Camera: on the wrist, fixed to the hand. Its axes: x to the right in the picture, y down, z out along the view.
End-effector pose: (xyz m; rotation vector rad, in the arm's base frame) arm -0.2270 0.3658 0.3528 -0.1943 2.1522 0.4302
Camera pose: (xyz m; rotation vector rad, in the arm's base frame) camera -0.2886 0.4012 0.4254 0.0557 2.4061 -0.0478
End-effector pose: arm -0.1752 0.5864 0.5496 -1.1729 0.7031 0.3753
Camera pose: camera -0.2552 0.5458 0.5019 -0.7884 0.9450 0.1194
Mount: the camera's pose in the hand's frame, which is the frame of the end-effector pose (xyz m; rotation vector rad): -0.0228 0.0678 -0.0721 0.4376 0.2155 0.0430
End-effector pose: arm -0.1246 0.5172 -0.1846 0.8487 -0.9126 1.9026
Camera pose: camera -0.1901 0.5428 -0.2579 0.8540 -0.3904 2.2213
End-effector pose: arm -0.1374 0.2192 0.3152 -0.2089 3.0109 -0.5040
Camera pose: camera -0.1305 0.3090 0.3622 0.0575 -2.8190 1.1564
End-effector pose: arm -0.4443 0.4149 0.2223 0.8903 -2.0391 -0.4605
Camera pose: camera -0.4052 0.4777 0.2919 1.0974 -1.9833 0.1123
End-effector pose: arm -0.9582 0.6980 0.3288 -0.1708 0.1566 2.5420
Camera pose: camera -0.9711 0.6189 0.2664 -0.2687 0.7974 2.4569
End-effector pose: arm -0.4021 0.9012 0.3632 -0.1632 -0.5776 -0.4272
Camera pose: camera -0.3542 0.9509 0.2886 0.2861 -0.4422 -0.2639
